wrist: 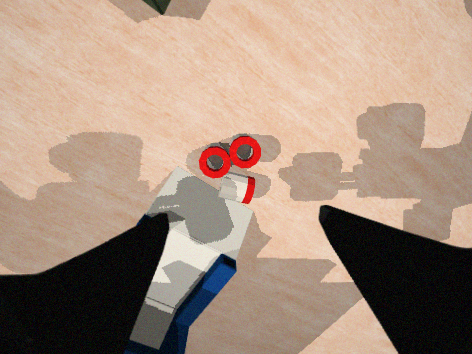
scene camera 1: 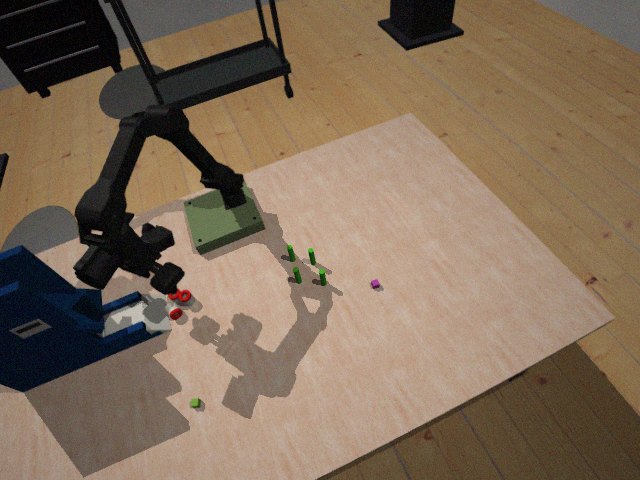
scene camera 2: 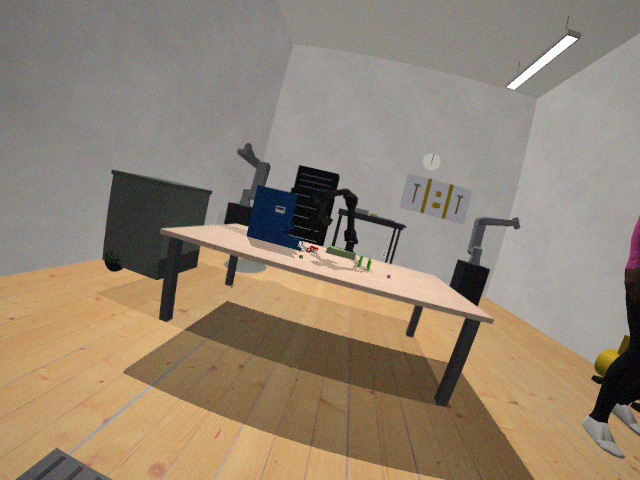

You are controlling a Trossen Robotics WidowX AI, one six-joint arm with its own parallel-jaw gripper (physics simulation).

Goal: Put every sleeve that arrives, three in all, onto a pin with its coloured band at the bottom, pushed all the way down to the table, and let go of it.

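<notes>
Two white sleeves stand upright side by side at the end of the chute, red bands on top: one sleeve [wrist: 214, 162] and another sleeve [wrist: 245, 151] [scene camera 1: 184, 295]. A third sleeve [wrist: 234, 186] [scene camera 1: 175, 314] lies on its side at the chute's white lip, its red band facing away from the chute. Several green pins [scene camera 1: 291, 253] [scene camera 1: 311, 256] [scene camera 1: 296, 274] [scene camera 1: 322, 277] stand bare on the table. My gripper [wrist: 244, 216] is open and empty, above the sleeves and chute end; in the wrist view the sleeves appear ahead of the fingertips, toward the left one.
The blue dispenser [scene camera 1: 46, 330] [scene camera 2: 271, 215] with its white chute [wrist: 187, 250] stands beside the sleeves. A green base block [scene camera 1: 222, 219] lies under the arm's base. A purple cube [scene camera 1: 375, 283] lies beyond the pins, and a light green cube [scene camera 1: 195, 402] near the dispenser's shadow.
</notes>
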